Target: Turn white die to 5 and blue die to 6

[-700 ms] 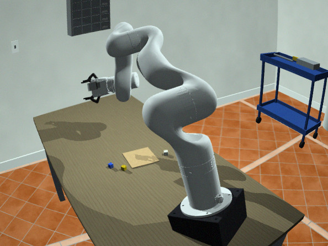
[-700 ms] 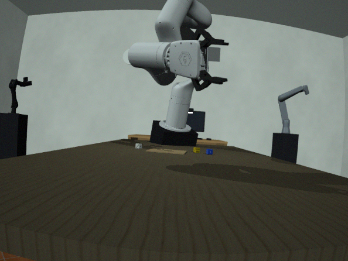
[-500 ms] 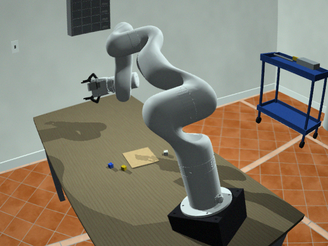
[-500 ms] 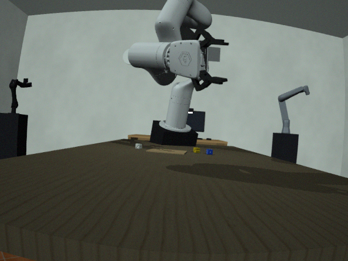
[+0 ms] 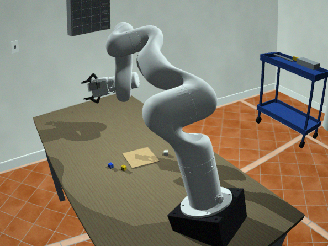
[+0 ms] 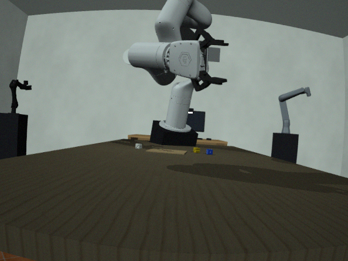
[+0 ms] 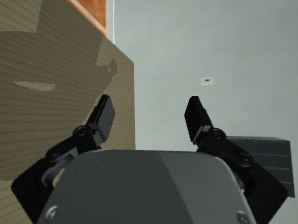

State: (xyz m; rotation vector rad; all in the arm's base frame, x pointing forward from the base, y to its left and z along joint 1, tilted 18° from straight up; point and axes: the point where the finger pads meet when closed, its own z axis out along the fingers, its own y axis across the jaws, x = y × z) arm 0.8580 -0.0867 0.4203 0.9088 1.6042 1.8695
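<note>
Right now my hand is 480 mm past the white die, 160 mm to the left of it and 250 mm above it. The rest, counted from my hand: tan mat (420 mm behind, 50 mm to the right, 250 mm below); then yellow die (450 mm behind, 70 mm to the left, 250 mm below); then blue die (390 mm behind, 100 mm to the left, 250 mm below).
</note>
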